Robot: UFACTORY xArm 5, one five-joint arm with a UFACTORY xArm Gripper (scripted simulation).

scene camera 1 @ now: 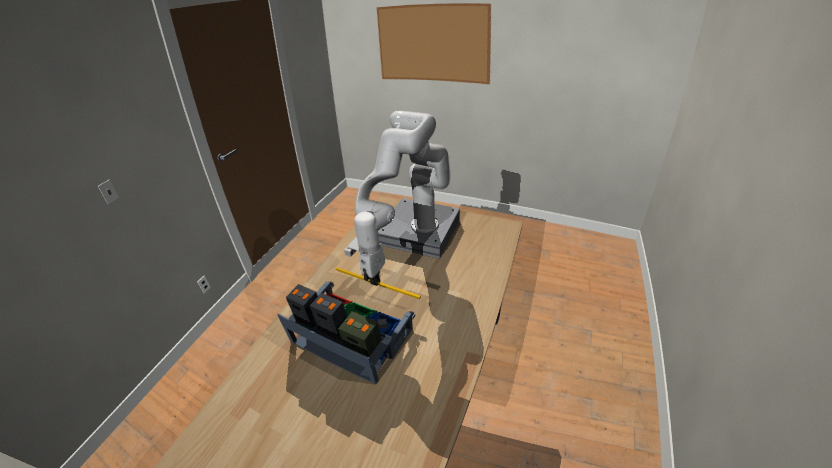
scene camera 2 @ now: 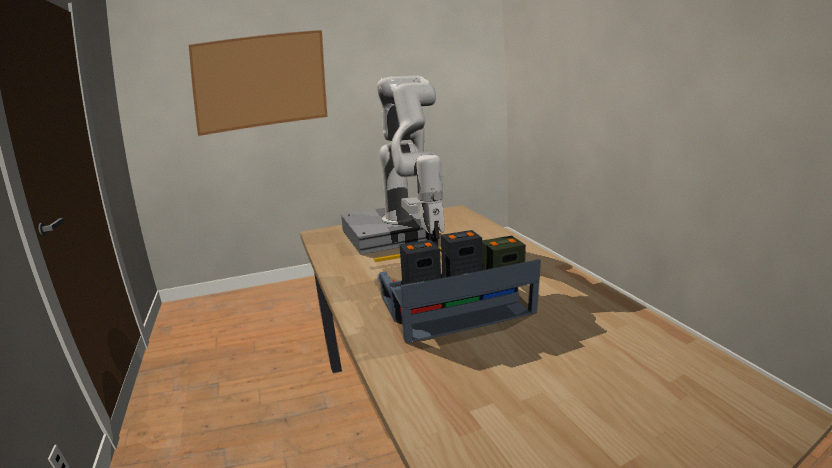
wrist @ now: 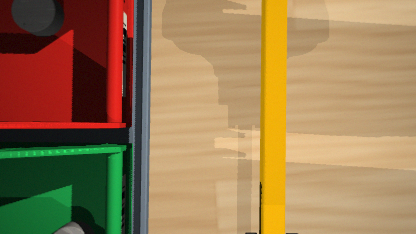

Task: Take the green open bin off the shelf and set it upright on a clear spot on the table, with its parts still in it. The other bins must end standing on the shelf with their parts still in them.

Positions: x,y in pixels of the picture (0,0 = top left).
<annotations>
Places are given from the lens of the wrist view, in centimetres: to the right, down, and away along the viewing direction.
green open bin (wrist: 53,180): -11, 5, 23
red open bin (wrist: 73,79): -10, -3, 23
</annotations>
